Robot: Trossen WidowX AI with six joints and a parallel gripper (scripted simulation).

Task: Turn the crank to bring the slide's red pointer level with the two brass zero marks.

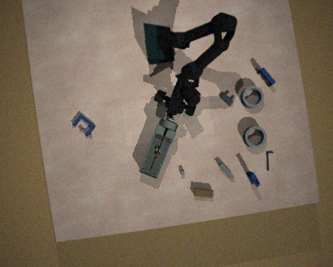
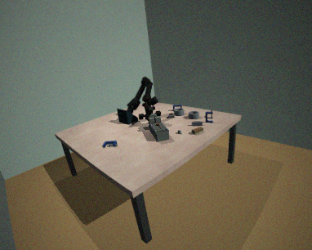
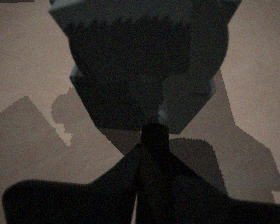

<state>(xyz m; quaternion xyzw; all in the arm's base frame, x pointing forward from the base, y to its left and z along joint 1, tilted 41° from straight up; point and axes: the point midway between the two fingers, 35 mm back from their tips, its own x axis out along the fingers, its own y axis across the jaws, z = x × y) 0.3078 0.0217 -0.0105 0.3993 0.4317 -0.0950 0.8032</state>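
My gripper tip is now 170 mm short of the red pointer, 80 mm to the left of it and 50 mm below it. From my gripper tip the other things lie so: small grey cube 270 mm ahead, 30 mm to the left, 20 mm below; grey bar 290 mm ahead, 230 mm to the left, 20 mm below; dark handle 20 mm behind, 10 mm to the left, 30 mm above.
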